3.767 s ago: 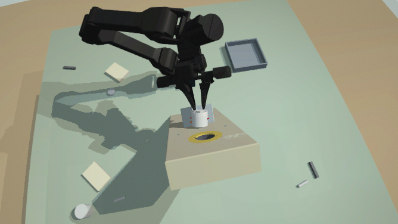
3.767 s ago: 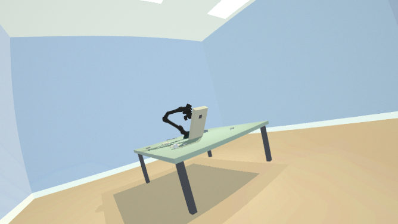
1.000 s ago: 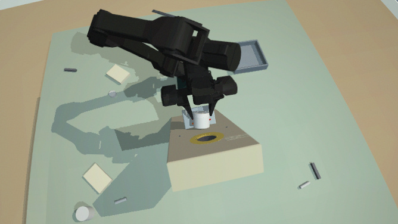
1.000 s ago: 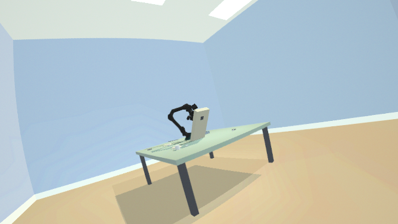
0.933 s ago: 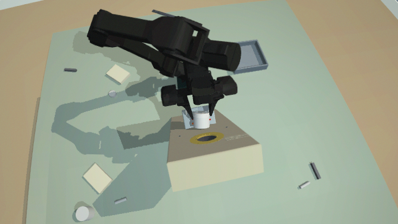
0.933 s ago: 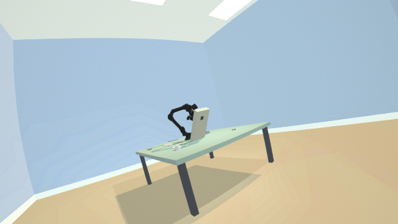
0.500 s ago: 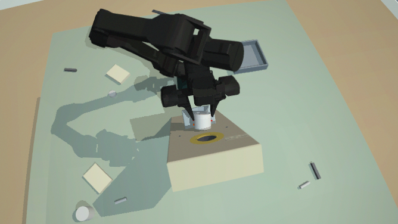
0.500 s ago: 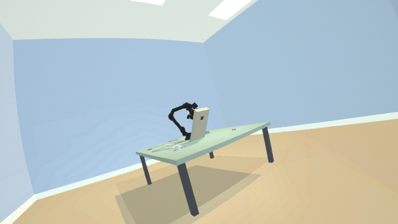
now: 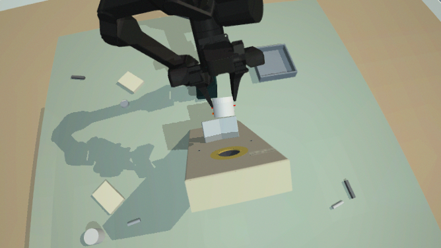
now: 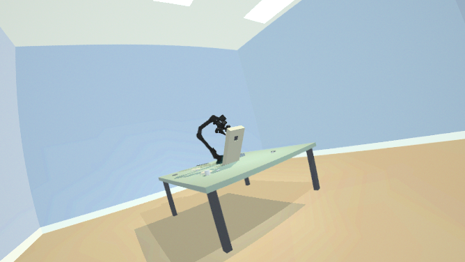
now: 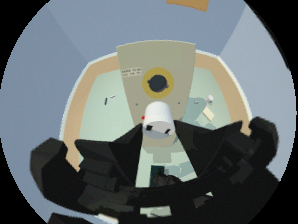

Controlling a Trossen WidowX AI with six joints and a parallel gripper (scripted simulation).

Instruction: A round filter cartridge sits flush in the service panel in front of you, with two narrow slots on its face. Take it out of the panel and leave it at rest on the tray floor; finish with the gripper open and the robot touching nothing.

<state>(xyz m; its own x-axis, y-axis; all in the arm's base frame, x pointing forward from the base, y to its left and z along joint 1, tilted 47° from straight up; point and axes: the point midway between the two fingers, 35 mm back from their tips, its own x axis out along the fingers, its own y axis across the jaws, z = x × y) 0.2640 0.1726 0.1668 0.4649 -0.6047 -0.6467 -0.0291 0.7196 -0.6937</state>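
Now: the grey tray 300 mm behind my gripper tip, 290 mm to the left of it and 290 mm below it. Round my gripper tip: filter cartridge right at my gripper tip.
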